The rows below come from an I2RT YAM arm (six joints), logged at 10 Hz.
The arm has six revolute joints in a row. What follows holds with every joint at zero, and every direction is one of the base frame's. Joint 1 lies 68 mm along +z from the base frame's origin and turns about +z. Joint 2 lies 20 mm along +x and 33.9 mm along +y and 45.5 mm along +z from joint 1 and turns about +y. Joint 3 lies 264 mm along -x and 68.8 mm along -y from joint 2 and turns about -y. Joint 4 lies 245 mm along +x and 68.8 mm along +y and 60 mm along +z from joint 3 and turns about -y. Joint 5 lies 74 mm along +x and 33.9 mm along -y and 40.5 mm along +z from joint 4 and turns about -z. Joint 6 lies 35.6 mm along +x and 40.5 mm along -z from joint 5 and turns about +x. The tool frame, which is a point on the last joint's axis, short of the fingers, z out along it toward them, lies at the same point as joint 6; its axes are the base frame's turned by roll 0, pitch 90 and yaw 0 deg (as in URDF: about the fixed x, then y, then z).
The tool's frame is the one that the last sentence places.
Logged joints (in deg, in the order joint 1, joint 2, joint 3, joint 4, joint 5, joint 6), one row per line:
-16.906, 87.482, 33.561, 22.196, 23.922, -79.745
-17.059, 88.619, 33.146, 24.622, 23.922, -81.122
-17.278, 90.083, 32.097, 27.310, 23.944, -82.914
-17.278, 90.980, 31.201, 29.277, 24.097, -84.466
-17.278, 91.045, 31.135, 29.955, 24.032, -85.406
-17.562, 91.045, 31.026, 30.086, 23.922, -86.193
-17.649, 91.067, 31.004, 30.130, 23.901, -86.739
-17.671, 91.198, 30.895, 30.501, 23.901, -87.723
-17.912, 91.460, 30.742, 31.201, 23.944, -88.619
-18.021, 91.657, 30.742, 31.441, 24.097, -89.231
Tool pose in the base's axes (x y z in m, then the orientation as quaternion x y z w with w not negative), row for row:
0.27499, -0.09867, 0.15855, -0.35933, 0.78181, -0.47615, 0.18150
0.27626, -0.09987, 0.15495, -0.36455, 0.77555, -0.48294, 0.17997
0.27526, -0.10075, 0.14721, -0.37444, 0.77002, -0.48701, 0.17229
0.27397, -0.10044, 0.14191, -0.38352, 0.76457, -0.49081, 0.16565
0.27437, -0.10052, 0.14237, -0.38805, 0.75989, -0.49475, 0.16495
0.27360, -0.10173, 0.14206, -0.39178, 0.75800, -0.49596, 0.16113
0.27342, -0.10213, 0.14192, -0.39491, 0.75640, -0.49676, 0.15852
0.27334, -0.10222, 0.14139, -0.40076, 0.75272, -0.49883, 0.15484
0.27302, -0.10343, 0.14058, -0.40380, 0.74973, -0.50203, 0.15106
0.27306, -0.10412, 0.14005, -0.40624, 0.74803, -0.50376, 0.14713
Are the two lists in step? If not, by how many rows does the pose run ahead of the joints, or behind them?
They are in step.
